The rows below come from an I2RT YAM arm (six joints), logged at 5 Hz.
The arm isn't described. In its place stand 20 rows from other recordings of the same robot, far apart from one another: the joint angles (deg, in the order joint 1, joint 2, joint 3, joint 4, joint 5, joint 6), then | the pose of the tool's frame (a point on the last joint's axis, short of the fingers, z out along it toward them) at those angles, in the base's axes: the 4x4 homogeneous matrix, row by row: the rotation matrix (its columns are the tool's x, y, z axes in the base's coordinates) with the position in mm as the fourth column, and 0 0 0 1 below.
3.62 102.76 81.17 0.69 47.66 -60.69 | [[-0.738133 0.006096 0.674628 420.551], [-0.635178 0.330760 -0.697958 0.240], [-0.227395 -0.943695 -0.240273 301.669], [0 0 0 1]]
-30.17 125.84 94.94 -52.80 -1.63 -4.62 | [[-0.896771 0.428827 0.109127 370.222], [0.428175 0.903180 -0.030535 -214.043], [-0.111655 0.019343 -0.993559 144.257], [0 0 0 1]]
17.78 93.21 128.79 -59.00 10.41 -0.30 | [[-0.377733 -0.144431 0.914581 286.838], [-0.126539 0.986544 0.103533 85.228], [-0.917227 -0.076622 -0.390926 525.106], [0 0 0 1]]
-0.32 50.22 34.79 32.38 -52.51 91.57 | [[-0.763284 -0.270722 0.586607 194.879], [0.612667 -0.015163 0.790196 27.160], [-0.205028 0.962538 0.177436 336.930], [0 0 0 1]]
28.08 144.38 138.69 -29.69 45.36 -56.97 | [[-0.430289 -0.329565 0.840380 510.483], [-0.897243 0.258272 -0.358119 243.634], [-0.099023 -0.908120 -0.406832 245.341], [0 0 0 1]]
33.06 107.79 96.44 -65.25 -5.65 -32.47 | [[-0.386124 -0.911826 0.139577 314.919], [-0.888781 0.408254 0.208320 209.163], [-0.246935 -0.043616 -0.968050 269.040], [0 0 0 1]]
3.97 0.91 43.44 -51.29 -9.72 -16.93 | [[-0.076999 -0.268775 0.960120 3.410], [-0.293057 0.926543 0.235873 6.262], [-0.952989 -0.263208 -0.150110 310.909], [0 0 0 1]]
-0.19 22.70 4.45 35.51 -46.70 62.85 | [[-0.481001 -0.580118 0.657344 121.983], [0.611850 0.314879 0.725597 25.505], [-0.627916 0.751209 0.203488 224.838], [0 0 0 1]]
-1.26 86.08 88.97 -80.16 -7.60 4.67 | [[-0.972544 0.072080 0.221277 267.736], [0.102112 0.986578 0.127421 -1.179], [-0.209122 0.146518 -0.966851 342.559], [0 0 0 1]]
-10.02 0.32 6.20 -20.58 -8.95 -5.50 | [[-0.251007 -0.000371 0.967985 98.611], [-0.051796 0.998572 -0.013048 -11.799], [-0.966598 -0.053412 -0.250668 172.058], [0 0 0 1]]
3.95 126.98 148.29 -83.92 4.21 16.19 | [[-0.860419 0.213359 0.462771 434.771], [0.219321 0.974764 -0.041633 27.401], [-0.459975 0.065674 -0.885500 372.102], [0 0 0 1]]
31.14 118.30 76.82 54.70 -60.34 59.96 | [[-0.750337 -0.660016 -0.037052 375.698], [0.047154 -0.109345 0.992885 263.138], [-0.659371 0.743251 0.113168 249.572], [0 0 0 1]]
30.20 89.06 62.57 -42.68 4.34 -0.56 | [[-0.803072 -0.486192 0.344518 261.196], [-0.478675 0.870696 0.112955 148.903], [-0.354888 -0.074201 -0.931960 219.546], [0 0 0 1]]
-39.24 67.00 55.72 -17.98 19.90 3.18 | [[-0.332220 0.844517 0.420024 195.728], [0.338686 0.522430 -0.782533 -175.505], [-0.880296 -0.117717 -0.459588 314.903], [0 0 0 1]]
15.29 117.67 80.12 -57.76 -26.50 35.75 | [[-0.894098 0.401947 -0.197554 346.549], [0.297622 0.862842 0.408564 111.208], [0.334679 0.306499 -0.891094 140.158], [0 0 0 1]]
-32.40 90.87 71.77 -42.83 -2.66 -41.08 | [[-0.901188 -0.099988 0.421738 276.734], [-0.205517 0.955265 -0.212677 -173.664], [-0.381606 -0.278336 -0.881423 257.326], [0 0 0 1]]
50.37 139.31 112.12 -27.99 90.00 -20.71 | [[-0.618584 0.155492 0.770179 351.290], [-0.746943 0.187758 -0.637827 368.371], [-0.243784 -0.969829 0.000000 166.289], [0 0 0 1]]
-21.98 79.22 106.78 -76.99 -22.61 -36.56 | [[-0.633494 -0.328298 0.700646 217.998], [-0.337294 0.932128 0.131796 -73.229], [-0.696361 -0.152832 -0.701231 458.215], [0 0 0 1]]
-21.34 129.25 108.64 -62.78 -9.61 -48.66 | [[-0.867095 -0.469507 0.166464 421.340], [-0.455994 0.882626 0.114194 -158.232], [-0.200540 0.023110 -0.979413 179.485], [0 0 0 1]]
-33.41 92.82 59.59 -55.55 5.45 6.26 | [[-0.769633 0.637548 -0.034604 226.139], [0.637708 0.764890 -0.090953 -153.218], [-0.031518 -0.092068 -0.995254 183.696], [0 0 0 1]]
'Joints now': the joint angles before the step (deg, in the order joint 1, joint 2, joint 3, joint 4, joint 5, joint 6). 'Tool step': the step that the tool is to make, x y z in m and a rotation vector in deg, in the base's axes. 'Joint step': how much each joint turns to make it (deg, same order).
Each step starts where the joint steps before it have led.
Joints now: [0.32, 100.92, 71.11, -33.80, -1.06, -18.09]
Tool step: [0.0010, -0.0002, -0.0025, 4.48, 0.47, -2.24]
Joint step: [-0.34, 0.46, 0.01, 0.17, -3.18, 3.68]
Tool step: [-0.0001, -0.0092, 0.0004, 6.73, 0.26, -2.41]
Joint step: [-2.03, 0.01, 0.01, 0.04, -5.87, 3.33]
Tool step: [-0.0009, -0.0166, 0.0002, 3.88, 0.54, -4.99]
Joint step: [-2.87, 0.00, -0.01, -0.05, -2.52, 3.66]
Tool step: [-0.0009, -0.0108, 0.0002, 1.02, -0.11, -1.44]
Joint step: [-1.82, -0.01, 0.00, 0.03, -1.09, 0.11]
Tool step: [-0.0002, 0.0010, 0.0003, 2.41, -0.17, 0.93]
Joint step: [-0.10, 0.00, -0.01, -0.07, -2.62, 0.15]
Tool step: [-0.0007, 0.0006, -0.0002, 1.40, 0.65, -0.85]
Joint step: [0.00, 0.00, 0.00, -0.41, -0.81, 1.40]
